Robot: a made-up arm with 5 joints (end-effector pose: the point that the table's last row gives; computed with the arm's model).
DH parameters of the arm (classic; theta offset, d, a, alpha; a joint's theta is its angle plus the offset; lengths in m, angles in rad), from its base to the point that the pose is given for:
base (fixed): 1.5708 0.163 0 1.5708
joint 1: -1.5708 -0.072 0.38 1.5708
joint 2: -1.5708 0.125 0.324 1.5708
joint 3: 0 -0.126 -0.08 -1.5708
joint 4: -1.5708 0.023 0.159 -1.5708
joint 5: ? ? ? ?
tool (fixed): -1.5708 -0.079 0 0
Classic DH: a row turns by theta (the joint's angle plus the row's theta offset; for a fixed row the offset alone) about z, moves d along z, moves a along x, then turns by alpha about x.
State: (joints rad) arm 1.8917 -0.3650 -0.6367 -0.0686 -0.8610
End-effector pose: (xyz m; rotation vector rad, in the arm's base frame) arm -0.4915 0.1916 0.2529 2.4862 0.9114 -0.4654
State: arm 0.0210 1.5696 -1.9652 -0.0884 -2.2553
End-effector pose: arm -0.1877 0.0425 -0.4418 -1.6022 1.7050 -0.2297
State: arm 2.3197 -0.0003 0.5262 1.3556 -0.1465
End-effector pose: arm -0.4482 0.6649 0.5681 2.2640 -1.3667 -1.3087
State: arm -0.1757 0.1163 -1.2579 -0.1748 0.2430
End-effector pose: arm -0.4795 -0.0358 -0.2636 -0.1808 0.0924 -1.2423
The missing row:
joint 5: 1.5708 0.281 0.011 1.5708
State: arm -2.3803 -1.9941 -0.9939 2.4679 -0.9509
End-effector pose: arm -0.3671 0.1595 0.4106 -2.1376 0.7862 0.4498
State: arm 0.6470 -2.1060 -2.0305 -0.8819 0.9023
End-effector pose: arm 0.2580 0.0197 0.0174 1.5161 -2.6714 0.4002
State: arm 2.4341 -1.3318 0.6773 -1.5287 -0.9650
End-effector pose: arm 0.0348 0.0682 0.2925 0.4207 1.4669 2.7107
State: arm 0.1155 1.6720 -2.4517 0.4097 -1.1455
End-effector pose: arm 0.0514 0.0368 -0.3149 -1.5444 1.7660 1.4551
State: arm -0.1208 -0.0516 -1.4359 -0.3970 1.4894
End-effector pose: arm -0.5062 -0.0446 -0.0775 -1.0497 1.2556 -0.9223
